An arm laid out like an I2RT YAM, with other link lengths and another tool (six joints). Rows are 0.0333 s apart.
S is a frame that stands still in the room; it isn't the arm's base.
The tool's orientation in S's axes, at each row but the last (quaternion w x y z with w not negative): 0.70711, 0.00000, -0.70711, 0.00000; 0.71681, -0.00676, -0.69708, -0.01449; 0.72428, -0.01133, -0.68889, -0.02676; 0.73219, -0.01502, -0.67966, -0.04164; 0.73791, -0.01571, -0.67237, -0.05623; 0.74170, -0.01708, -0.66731, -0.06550; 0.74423, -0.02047, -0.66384, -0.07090; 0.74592, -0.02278, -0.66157, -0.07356; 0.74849, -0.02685, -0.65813, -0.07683; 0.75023, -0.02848, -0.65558, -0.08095; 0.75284, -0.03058, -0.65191, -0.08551; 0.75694, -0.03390, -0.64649, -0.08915
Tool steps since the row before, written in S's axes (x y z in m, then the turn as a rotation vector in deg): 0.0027, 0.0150, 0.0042, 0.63, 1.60, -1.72; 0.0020, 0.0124, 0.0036, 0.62, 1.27, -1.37; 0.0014, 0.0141, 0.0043, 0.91, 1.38, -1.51; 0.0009, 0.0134, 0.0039, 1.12, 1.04, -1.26; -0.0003, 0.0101, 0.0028, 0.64, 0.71, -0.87; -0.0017, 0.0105, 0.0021, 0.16, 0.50, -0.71; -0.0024, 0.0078, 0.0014, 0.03, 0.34, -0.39; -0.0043, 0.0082, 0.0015, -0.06, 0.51, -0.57; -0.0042, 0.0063, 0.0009, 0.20, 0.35, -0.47; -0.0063, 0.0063, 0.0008, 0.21, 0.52, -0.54; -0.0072, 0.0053, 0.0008, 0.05, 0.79, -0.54; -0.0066, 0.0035, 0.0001, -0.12, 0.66, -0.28
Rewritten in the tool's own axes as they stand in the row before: 0.0042, 0.0150, -0.0027, -1.72, 1.60, -0.63; 0.0035, 0.0125, -0.0015, -1.37, 1.27, -0.62; 0.0040, 0.0142, -0.0004, -1.49, 1.40, -0.91; 0.0034, 0.0136, 0.0005, -1.22, 1.08, -1.13; 0.0021, 0.0101, 0.0016, -0.85, 0.73, -0.65; 0.0011, 0.0103, 0.0031, -0.73, 0.47, -0.18; 0.0005, 0.0075, 0.0035, -0.41, 0.32, -0.03; 0.0003, 0.0076, 0.0055, -0.61, 0.46, 0.06; -0.0001, 0.0056, 0.0051, -0.47, 0.35, -0.21; -0.0005, 0.0053, 0.0072, -0.55, 0.51, -0.20; -0.0007, 0.0041, 0.0080, -0.60, 0.75, 0.00; -0.0012, 0.0023, 0.0070, -0.35, 0.61, 0.18
